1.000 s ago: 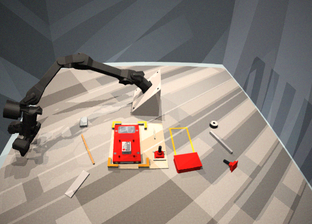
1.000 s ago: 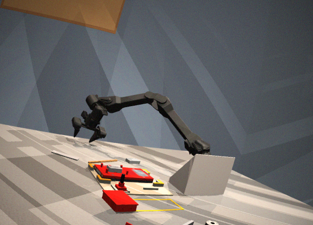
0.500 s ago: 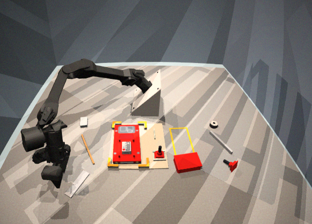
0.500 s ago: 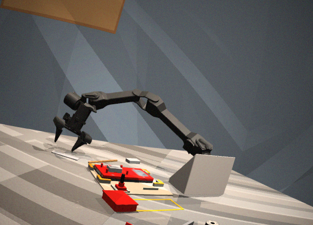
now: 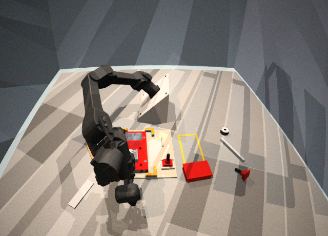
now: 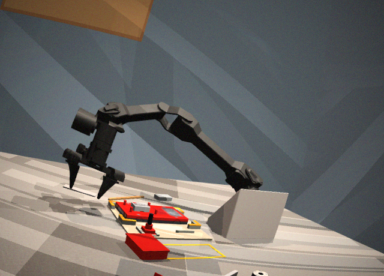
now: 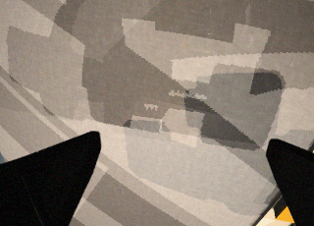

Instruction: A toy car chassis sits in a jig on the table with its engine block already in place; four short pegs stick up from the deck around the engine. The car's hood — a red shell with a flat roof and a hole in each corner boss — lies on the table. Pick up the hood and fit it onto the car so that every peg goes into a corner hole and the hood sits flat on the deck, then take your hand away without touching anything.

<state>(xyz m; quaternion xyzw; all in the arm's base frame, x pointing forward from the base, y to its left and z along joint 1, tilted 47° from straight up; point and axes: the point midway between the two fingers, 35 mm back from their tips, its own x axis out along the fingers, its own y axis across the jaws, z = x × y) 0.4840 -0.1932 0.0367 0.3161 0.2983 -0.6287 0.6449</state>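
Right now my gripper tip is 240 mm to the right of the red hood, 80 mm past it and 40 mm above it. Also, from my gripper tip: grey bar 430 mm to the left, 160 mm behind, 40 mm below; grey engine block 180 mm behind, 30 mm to the left, 30 mm below; wooden stick 220 mm behind, 140 mm to the right, 50 mm below.
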